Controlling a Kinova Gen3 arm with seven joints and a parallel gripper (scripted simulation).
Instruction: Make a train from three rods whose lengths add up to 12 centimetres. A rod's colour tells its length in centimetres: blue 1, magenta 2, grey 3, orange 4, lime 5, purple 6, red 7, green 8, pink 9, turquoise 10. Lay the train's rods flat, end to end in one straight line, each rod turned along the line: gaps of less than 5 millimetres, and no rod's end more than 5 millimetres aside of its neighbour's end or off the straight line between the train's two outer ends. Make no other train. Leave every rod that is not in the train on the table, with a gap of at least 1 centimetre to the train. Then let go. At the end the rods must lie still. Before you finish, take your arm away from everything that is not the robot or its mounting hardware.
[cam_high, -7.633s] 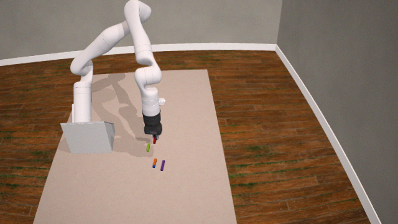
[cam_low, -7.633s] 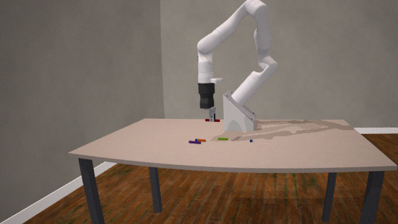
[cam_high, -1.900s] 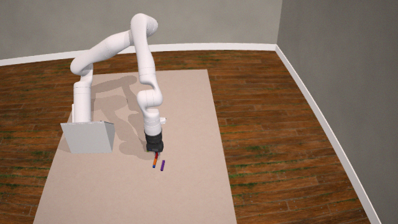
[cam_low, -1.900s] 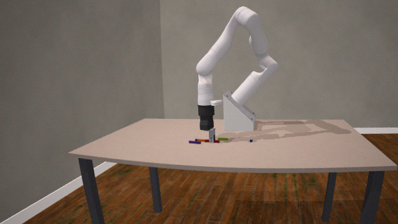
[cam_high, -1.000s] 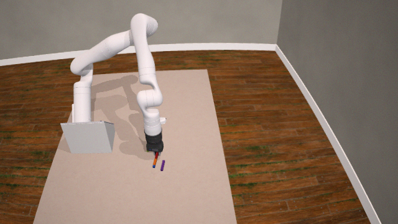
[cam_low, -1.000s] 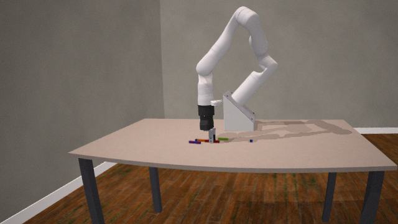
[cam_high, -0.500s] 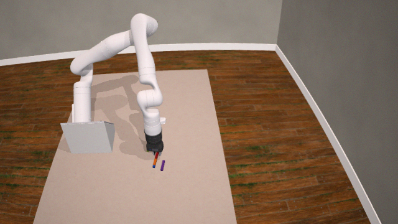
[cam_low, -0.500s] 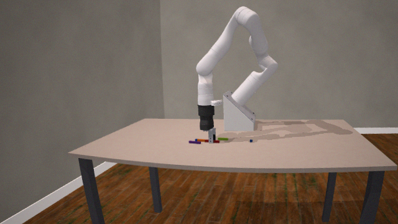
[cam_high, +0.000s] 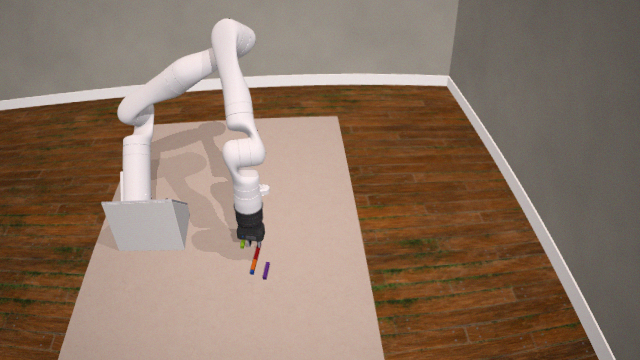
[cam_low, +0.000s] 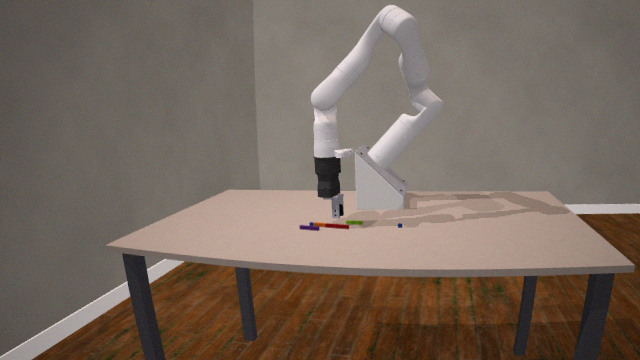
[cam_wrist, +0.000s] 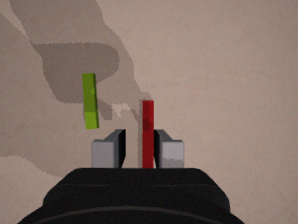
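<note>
The red rod lies 50 mm below my hand and 10 mm ahead of it. Also, from my hand: orange rod: 60 mm to the right, 50 mm below; then purple rod: 80 mm to the right, 50 mm below, 40 mm ahead; then lime rod: 50 mm below, 40 mm to the left, 40 mm behind.
</note>
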